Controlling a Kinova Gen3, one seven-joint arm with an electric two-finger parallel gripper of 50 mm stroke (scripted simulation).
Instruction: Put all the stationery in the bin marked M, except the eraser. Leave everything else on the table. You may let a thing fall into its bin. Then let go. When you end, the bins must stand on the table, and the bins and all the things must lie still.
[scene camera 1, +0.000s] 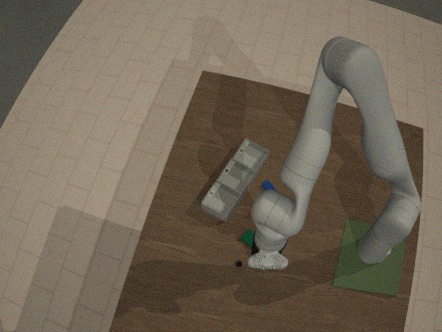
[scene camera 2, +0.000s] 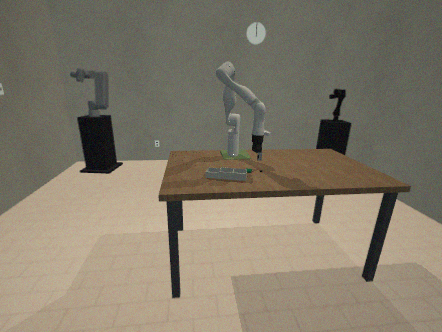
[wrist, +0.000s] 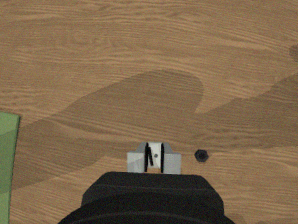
Labels:
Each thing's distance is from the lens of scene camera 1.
grey bin row (scene camera 1: 237, 176): 127 cm

